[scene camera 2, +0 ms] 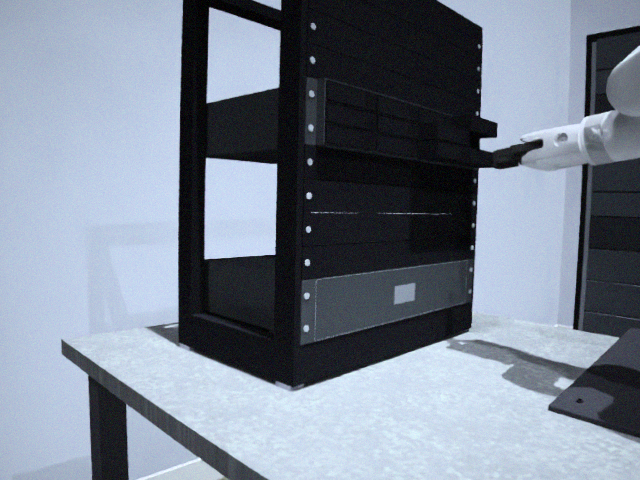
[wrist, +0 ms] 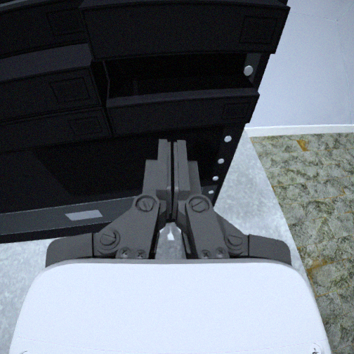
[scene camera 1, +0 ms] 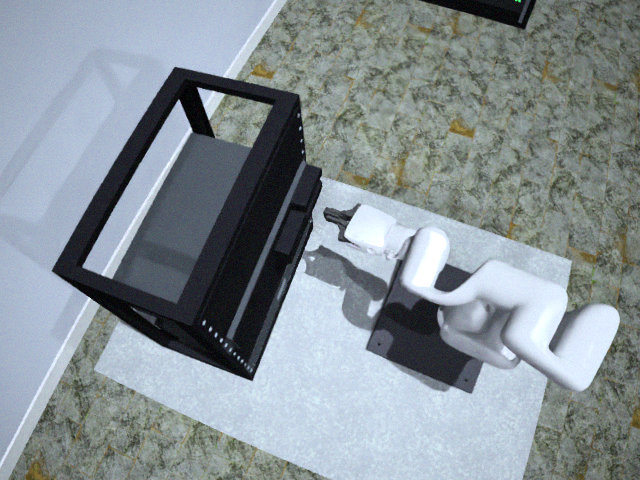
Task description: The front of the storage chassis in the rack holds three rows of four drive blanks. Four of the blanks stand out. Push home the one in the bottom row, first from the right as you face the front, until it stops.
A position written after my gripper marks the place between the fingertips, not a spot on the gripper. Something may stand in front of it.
In view: my gripper [scene camera 2: 495, 160] and a black rack [scene camera 2: 374, 114].
The black rack shows as well in the wrist view [wrist: 94, 94] and in scene camera 1 [scene camera 1: 214, 257]. My gripper is seen too in the wrist view [wrist: 170, 156] and in scene camera 1 [scene camera 1: 325, 212].
